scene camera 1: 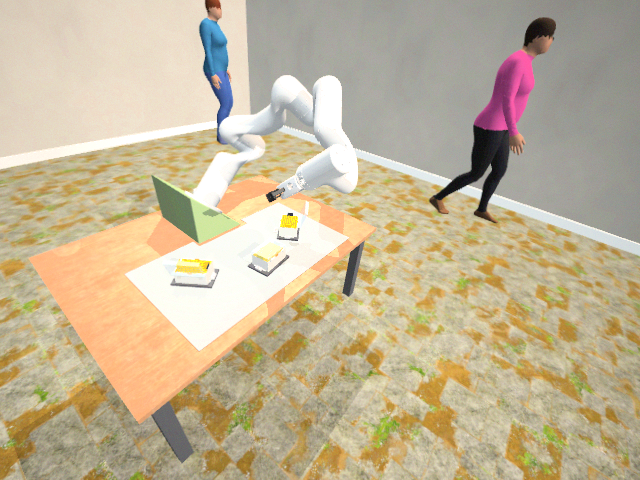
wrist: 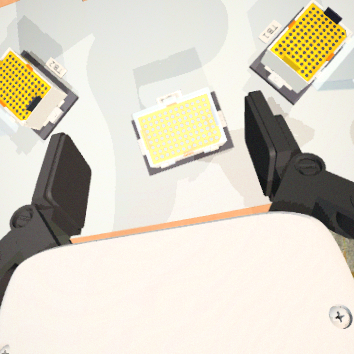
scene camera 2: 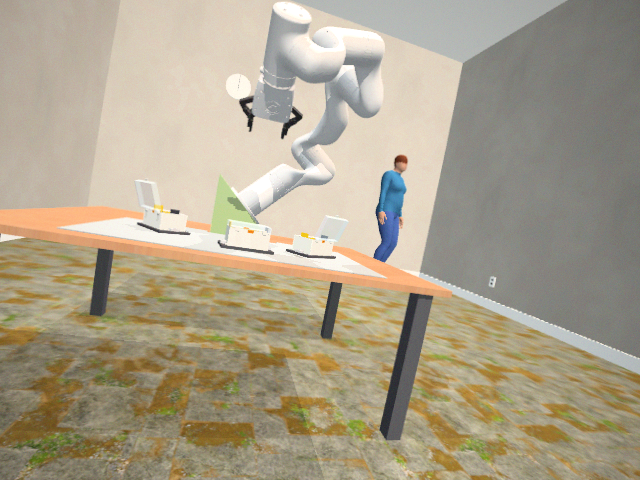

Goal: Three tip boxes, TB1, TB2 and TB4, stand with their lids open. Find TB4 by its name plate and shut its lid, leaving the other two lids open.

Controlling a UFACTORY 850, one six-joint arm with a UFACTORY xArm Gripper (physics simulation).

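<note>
The box TB2 (scene camera 1: 193, 276) (scene camera 2: 171, 222) (wrist: 47, 107) stands at the left with its lid open. The box TB1 (scene camera 1: 288, 231) (scene camera 2: 312, 246) (wrist: 285, 72) stands at the right with its lid open. The plates TB2 and TB1 read in the wrist view. The middle box (scene camera 1: 267, 259) (scene camera 2: 248, 239) (wrist: 181, 131), TB4 by elimination, has its clear lid lying down over the yellow rack and looks shut; its own plate is too faint to read. My gripper (scene camera 1: 275, 195) (scene camera 2: 267, 134) (wrist: 159, 133) is open and empty, tilted, high above the table and apart from the boxes.
The boxes stand on a pale mat (scene camera 1: 196, 320) on the wooden table (scene camera 1: 98, 320). A green panel (scene camera 1: 174, 209) (scene camera 2: 221, 209) stands behind them, beside the arm's base. A person in blue (scene camera 1: 214, 49) (scene camera 2: 392, 201) and a person in pink (scene camera 1: 511, 93) are on the floor beyond the table.
</note>
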